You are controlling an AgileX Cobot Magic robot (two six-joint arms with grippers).
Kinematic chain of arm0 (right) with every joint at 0, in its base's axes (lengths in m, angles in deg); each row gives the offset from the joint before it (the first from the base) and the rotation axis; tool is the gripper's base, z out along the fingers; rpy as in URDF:
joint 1: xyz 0 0 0.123 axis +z
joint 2: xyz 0 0 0 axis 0.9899 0.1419 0
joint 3: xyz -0.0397 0.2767 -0.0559 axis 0.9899 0.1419 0
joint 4: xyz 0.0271 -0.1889 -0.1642 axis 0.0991 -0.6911 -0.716
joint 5: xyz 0 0 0 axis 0.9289 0.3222 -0.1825
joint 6: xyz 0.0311 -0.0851 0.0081 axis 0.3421 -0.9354 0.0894
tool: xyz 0 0 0 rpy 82.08 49.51 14.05
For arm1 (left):
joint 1: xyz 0 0 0.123 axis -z
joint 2: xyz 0 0 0 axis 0.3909 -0.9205 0
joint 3: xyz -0.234 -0.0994 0.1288 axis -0.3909 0.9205 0
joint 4: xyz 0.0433 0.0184 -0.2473 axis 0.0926 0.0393 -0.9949
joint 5: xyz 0 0 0 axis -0.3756 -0.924 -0.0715
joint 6: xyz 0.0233 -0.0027 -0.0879 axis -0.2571 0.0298 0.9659
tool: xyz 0 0 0 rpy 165.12 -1.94 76.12
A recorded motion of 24 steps. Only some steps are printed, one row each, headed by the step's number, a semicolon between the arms.
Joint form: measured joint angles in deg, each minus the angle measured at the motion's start. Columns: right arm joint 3, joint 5, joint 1, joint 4, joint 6, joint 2; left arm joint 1, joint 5, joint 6, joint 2, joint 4, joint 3.
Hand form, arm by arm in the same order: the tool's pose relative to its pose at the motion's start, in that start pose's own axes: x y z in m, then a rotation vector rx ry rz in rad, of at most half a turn. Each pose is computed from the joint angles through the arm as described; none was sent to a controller.
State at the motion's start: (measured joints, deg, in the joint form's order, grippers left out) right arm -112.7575 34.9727 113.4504 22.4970 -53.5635 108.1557; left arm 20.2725 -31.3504 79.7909 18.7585 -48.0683 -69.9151
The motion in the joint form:
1: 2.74 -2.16 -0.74 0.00 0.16 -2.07; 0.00 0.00 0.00 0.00 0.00 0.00
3: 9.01 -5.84 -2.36 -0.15 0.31 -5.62; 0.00 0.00 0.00 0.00 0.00 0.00
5: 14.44 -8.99 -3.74 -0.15 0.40 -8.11; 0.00 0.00 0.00 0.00 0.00 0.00
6: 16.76 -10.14 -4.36 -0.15 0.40 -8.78; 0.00 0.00 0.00 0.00 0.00 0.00
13: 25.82 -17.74 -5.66 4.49 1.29 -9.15; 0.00 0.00 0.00 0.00 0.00 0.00
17: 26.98 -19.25 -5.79 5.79 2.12 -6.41; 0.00 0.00 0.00 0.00 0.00 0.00
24: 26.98 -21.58 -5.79 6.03 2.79 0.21; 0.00 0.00 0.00 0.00 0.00 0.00
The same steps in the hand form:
1: 0.0035 -0.0051 -0.0103 0.0145 -0.0267 0.0075; 0.0000 0.0000 0.0000 0.0000 0.0000 0.0000
3: 0.0194 -0.0153 -0.0297 0.0460 -0.0450 0.0165; 0.0000 0.0000 0.0000 0.0000 0.0000 0.0000
5: 0.0362 -0.0232 -0.0450 0.0742 -0.0499 0.0249; 0.0000 0.0000 0.0000 0.0000 0.0000 0.0000
6: 0.0452 -0.0265 -0.0504 0.0869 -0.0417 0.0279; 0.0000 0.0000 0.0000 0.0000 0.0000 0.0000
13: 0.0828 -0.0380 -0.0687 0.1682 -0.0263 0.1111; 0.0000 0.0000 0.0000 0.0000 0.0000 0.0000
17: 0.0957 -0.0407 -0.0655 0.1920 0.0132 0.1402; 0.0000 0.0000 0.0000 0.0000 0.0000 0.0000
24: 0.1145 -0.0430 -0.0523 0.2100 0.0866 0.1459; 0.0000 0.0000 0.0000 0.0000 0.0000 0.0000

